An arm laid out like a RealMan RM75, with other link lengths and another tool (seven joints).
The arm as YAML. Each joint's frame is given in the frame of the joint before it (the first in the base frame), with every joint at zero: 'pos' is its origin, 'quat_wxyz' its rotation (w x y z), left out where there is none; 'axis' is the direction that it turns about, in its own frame. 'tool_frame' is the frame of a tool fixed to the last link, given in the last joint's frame.
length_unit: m
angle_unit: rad
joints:
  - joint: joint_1
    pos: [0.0, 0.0, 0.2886]
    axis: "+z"
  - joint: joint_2
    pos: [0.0, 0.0, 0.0]
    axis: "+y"
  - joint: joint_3
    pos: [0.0, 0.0, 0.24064]
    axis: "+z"
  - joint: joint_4
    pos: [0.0, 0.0, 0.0]
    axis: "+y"
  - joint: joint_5
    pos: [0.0, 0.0, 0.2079]
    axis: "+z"
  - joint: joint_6
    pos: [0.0, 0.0, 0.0]
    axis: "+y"
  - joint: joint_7
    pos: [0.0, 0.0, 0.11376]
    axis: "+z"
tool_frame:
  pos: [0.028, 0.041, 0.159]
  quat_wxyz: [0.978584, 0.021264, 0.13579, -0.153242]
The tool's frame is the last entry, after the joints.
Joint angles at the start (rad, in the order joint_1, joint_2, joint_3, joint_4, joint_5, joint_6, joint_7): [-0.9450, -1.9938, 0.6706, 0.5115, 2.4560, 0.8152, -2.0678]
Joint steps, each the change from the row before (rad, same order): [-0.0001, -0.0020, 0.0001, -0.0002, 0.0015, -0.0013, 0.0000]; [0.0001, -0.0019, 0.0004, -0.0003, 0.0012, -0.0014, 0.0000]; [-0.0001, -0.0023, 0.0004, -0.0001, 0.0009, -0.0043, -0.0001]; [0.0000, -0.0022, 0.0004, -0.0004, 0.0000, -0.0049, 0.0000]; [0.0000, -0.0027, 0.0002, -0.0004, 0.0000, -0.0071, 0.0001]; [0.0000, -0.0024, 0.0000, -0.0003, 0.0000, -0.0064, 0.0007]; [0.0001, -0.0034, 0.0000, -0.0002, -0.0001, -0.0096, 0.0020]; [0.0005, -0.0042, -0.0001, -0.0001, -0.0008, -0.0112, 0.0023]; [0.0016, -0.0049, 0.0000, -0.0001, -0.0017, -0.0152, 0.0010]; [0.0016, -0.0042, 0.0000, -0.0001, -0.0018, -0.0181, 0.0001]
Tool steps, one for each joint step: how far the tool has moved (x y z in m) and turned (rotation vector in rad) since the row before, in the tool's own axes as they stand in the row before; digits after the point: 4 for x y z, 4 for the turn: [-0.0010, 0.0005, 0.0003, -0.0001, -0.0011, 0.0006]; [-0.0010, 0.0004, 0.0003, 0.0000, -0.0012, 0.0005]; [-0.0005, 0.0002, 0.0005, 0.0015, 0.0011, 0.0007]; [-0.0003, 0.0001, 0.0006, 0.0017, 0.0018, 0.0000]; [-0.0001, -0.0001, 0.0008, 0.0028, 0.0032, 0.0002]; [0.0000, -0.0001, 0.0007, 0.0024, 0.0030, 0.0006]; [0.0001, -0.0003, 0.0010, 0.0036, 0.0048, 0.0019]; [0.0000, -0.0003, 0.0011, 0.0042, 0.0058, 0.0013]; [0.0002, -0.0011, 0.0013, 0.0073, 0.0082, -0.0008]; [0.0011, -0.0020, 0.0014, 0.0100, 0.0107, -0.0009]
